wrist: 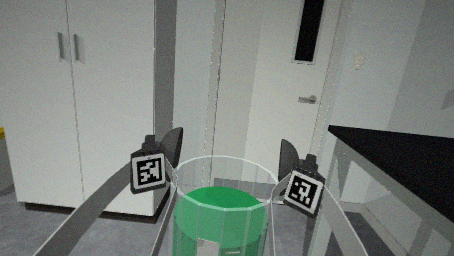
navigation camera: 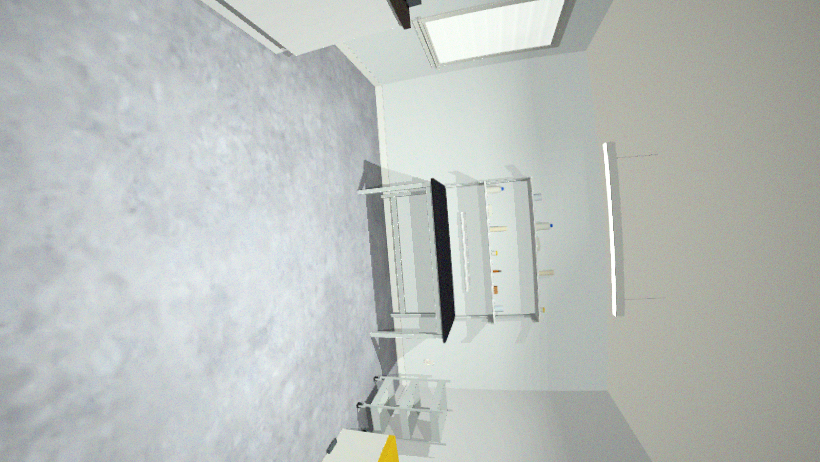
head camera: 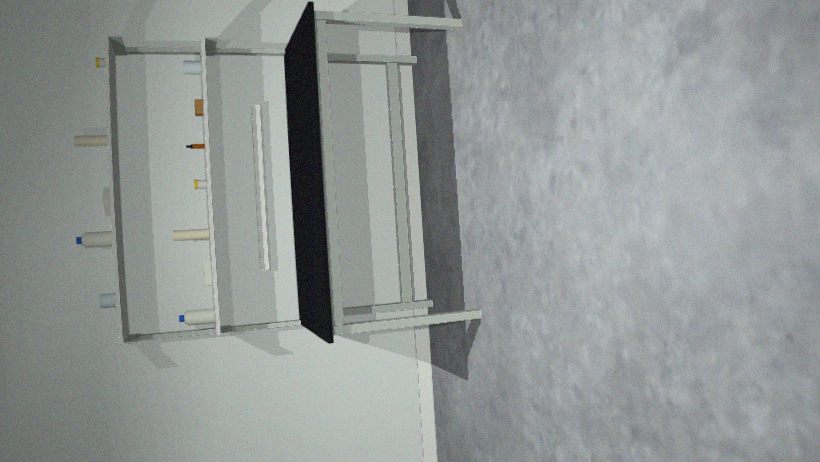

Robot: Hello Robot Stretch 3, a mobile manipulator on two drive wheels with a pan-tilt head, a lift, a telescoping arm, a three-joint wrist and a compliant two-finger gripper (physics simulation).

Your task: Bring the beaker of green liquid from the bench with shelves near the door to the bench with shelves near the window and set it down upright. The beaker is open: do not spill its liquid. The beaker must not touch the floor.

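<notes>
My gripper (wrist: 230, 151) is shut on the beaker of green liquid (wrist: 220, 227) at the bottom middle of the wrist view. The beaker is open and looks upright, its liquid below the rim; its base is out of frame. The gripper and beaker do not show in the head or navigation view. A black-topped bench with shelves (head camera: 309, 172) (navigation camera: 442, 258) stands against the far wall, with a window (navigation camera: 493, 31) on the adjoining wall. In the wrist view, part of a black bench top (wrist: 410, 156) shows at the right, near a door (wrist: 275, 95).
A tall white cabinet (wrist: 112, 100) stands left of the door. A wheeled trolley (navigation camera: 430, 409) stands beyond one end of the far bench, near a white box with a yellow top (navigation camera: 361, 444). A white unit (navigation camera: 321, 22) stands on the window side. Bottles and jars stand on the far bench's shelves.
</notes>
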